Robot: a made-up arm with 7 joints. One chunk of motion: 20 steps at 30 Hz.
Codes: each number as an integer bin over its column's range. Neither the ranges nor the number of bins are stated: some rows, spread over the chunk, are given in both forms.
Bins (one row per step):
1: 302 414 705 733 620 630 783
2: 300 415 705 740 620 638 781
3: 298 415 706 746 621 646 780
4: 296 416 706 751 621 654 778
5: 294 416 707 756 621 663 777
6: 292 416 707 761 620 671 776
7: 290 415 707 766 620 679 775
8: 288 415 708 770 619 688 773
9: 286 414 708 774 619 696 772
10: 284 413 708 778 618 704 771
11: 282 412 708 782 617 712 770
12: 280 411 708 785 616 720 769
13: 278 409 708 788 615 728 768
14: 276 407 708 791 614 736 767
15: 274 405 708 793 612 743 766
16: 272 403 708 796 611 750 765
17: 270 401 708 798 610 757 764
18: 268 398 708 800 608 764 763
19: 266 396 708 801 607 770 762
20: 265 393 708 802 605 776 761
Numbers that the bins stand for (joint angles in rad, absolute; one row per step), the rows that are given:
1: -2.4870 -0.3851 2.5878 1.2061 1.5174 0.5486 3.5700
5: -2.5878 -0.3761 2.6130 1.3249 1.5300 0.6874 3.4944
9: -2.6885 -0.3851 2.6256 1.4178 1.5048 0.8261 3.4315
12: -2.7641 -0.3986 2.6256 1.4747 1.4670 0.9270 3.3937
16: -2.8648 -0.4347 2.6256 1.5315 1.4041 1.0532 3.3433
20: -2.9530 -0.4797 2.6256 1.5625 1.3285 1.1625 3.2930
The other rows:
2: -2.5122 -0.3806 2.5878 1.2422 1.5174 0.5823 3.5448
3: -2.5374 -0.3806 2.6004 1.2732 1.5300 0.6159 3.5322
4: -2.5626 -0.3761 2.6004 1.2990 1.5300 0.6495 3.5070
6: -2.6130 -0.3761 2.6130 1.3507 1.5174 0.7210 3.4819
7: -2.6381 -0.3806 2.6130 1.3765 1.5174 0.7547 3.4693
8: -2.6633 -0.3806 2.6256 1.3972 1.5048 0.7925 3.4441
10: -2.7137 -0.3896 2.6256 1.4385 1.4922 0.8598 3.4189
11: -2.7389 -0.3941 2.6256 1.4592 1.4796 0.8934 3.4063
13: -2.7893 -0.4077 2.6256 1.4902 1.4544 0.9607 3.3811
14: -2.8144 -0.4167 2.6256 1.5056 1.4419 0.9943 3.3685
15: -2.8396 -0.4257 2.6256 1.5160 1.4167 1.0237 3.3559
17: -2.8900 -0.4437 2.6256 1.5418 1.3915 1.0826 3.3307
18: -2.9152 -0.4572 2.6256 1.5521 1.3663 1.1120 3.3181
19: -2.9404 -0.4662 2.6256 1.5573 1.3537 1.1372 3.3056

